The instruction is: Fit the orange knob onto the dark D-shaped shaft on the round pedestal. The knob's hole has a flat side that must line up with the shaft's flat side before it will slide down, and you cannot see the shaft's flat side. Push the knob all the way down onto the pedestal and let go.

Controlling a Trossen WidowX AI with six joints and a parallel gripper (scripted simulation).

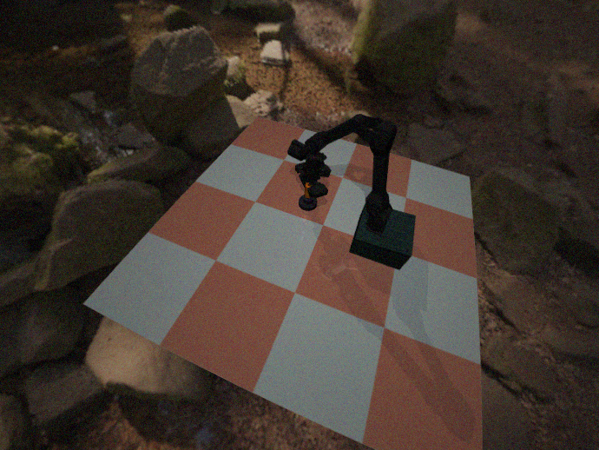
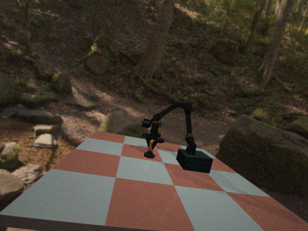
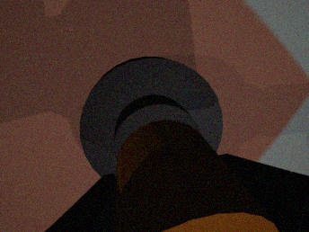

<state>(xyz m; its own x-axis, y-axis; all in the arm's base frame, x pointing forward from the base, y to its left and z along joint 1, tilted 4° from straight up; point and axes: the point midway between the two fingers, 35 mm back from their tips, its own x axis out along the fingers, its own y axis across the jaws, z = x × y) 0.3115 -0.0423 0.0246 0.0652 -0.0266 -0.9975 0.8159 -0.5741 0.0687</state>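
Right now the orange knob is 2 cm above my gripper tip. From my gripper tip the other things lie so: round pedestal: 4 cm below.
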